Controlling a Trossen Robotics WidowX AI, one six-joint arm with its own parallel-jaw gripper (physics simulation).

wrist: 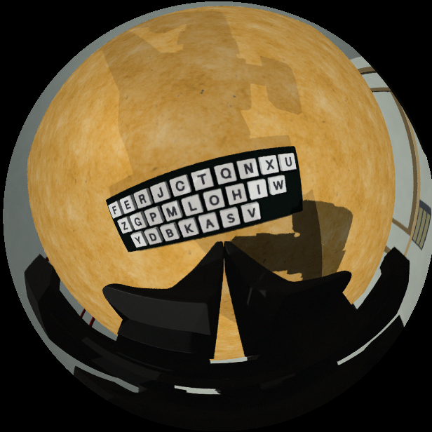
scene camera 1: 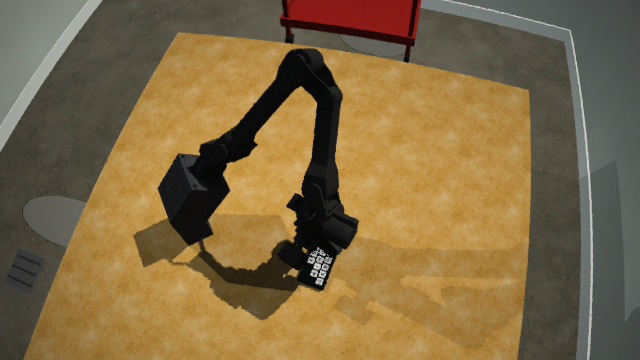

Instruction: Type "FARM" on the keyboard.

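Seen in the pictures: gripper, fingertip midpoint: [scene camera 1: 312, 244]; arm's base at its link origin: [scene camera 1: 204, 171].
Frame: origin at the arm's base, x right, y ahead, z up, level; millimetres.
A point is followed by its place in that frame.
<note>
The black keyboard [scene camera 1: 310, 284] {x 101, y 307, z -199 mm} [wrist: 280, 205] lies on the table with white letter keys. In the wrist view, the F key [wrist: 114, 209] is at the left end of the top row, the R key [wrist: 142, 199] is third in that row, the M key [wrist: 171, 212] is in the middle row and the A key [wrist: 209, 223] is in the bottom row. My gripper [scene camera 1: 299, 266] [wrist: 222, 246] is shut and empty. In the wrist view its tips show just below the keyboard's lower edge, under A and S. Their height is hard to tell. The arm hides the keyboard's far end in the scene view.
The wooden table [scene camera 1: 425, 175] {x -312, y 478, z -211 mm} [wrist: 330, 125] bears the arm's base [scene camera 1: 192, 195] {x 70, y 14, z 16 mm} at its left side. A red cart [scene camera 1: 350, 31] stands beyond the far edge. Shadows of the arm fall on both sides of the keyboard.
</note>
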